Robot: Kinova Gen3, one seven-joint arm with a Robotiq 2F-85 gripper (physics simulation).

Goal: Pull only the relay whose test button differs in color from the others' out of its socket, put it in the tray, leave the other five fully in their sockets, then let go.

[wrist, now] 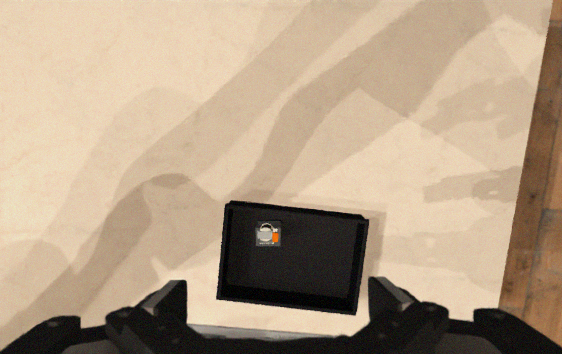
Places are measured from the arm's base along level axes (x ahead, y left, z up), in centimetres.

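Pixels of known places: gripper, fingertip midpoint: (278, 298).
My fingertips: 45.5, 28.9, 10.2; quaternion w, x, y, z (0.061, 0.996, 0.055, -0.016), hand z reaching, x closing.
Note:
Behind a point stands the place of what it marks, as x, y, z.
A relay (268, 234) @(44.1, 26.2, -9.8) with an orange test button sits inside the black tray (363, 265) @(55.0, 23.4, -10.8), in the tray's upper left part as seen in the wrist view. Its top faces the camera, with a grey patch and a pale ring shape beside the button. My gripper (278, 298) @(45.5, 28.9, 10.2) is wide open, with its two fingers far apart at the lower edge of the view. It is above the tray and apart from the relay, with nothing between the fingers. The other five relays and their sockets do not show in this view.
The tray stands on a pale beige surface (125, 45) @(25.0, 45.9, -14.3) crossed by broad shadows. The surface's edge runs down the right side, with brown wood (537, 200) beyond it. A grey strip (240, 332) @(41.6, 11.9, -14.0) shows partly behind the gripper at the bottom.

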